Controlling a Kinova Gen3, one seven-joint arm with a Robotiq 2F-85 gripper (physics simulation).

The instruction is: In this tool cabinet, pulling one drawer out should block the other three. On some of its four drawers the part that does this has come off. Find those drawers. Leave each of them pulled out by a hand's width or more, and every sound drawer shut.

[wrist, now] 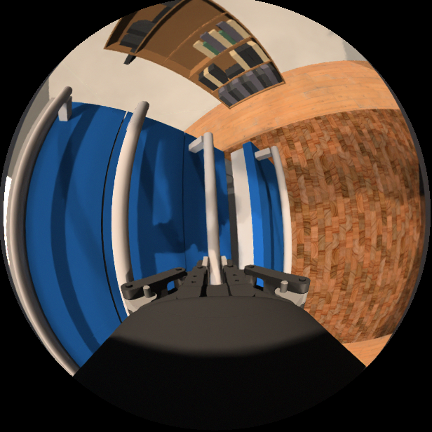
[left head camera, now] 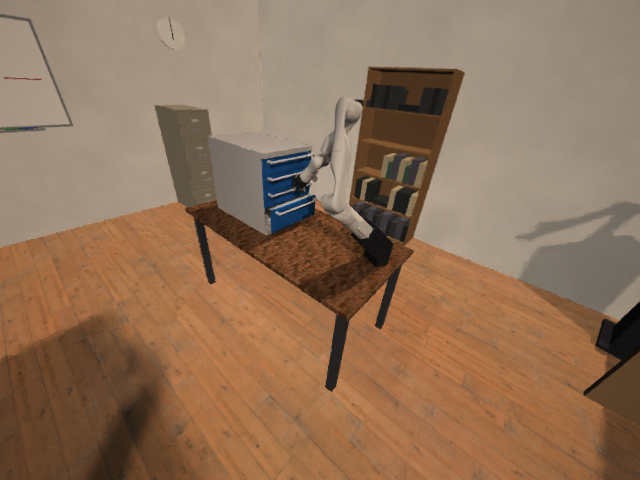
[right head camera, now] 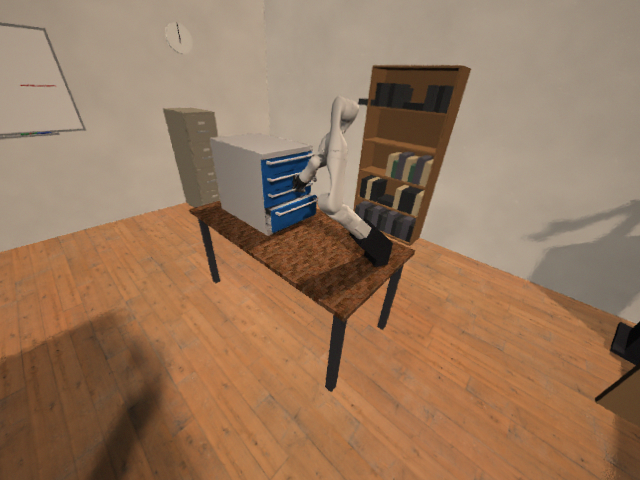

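Observation:
The grey cabinet (left head camera: pixel 235 180) (right head camera: pixel 237 180) has four blue drawers. The top drawer (left head camera: pixel 284 166) (wrist: pixel 80 200) and the second drawer (wrist: pixel 155 180) look shut. The third drawer (wrist: pixel 195 200) also looks shut or nearly so. The bottom drawer (left head camera: pixel 290 221) (right head camera: pixel 290 221) (wrist: pixel 270 210) stands partly out, and its pale side shows in the wrist view. My gripper (left head camera: pixel 299 186) (right head camera: pixel 299 186) (wrist: pixel 214 263) is shut on the third drawer's handle (left head camera: pixel 281 192) (wrist: pixel 210 200), which runs between its fingers. The fingertips are partly hidden by the gripper body and knuckles.
The bottom drawer's handle (wrist: pixel 285 210) sticks out beside my gripper, and the second drawer's handle (wrist: pixel 121 200) is on its other side. The cabinet stands on the brown table (left head camera: pixel 310 253) (right head camera: pixel 310 253) (wrist: pixel 350 215). A bookshelf (left head camera: pixel 448 129) (right head camera: pixel 454 129) stands behind the arm.

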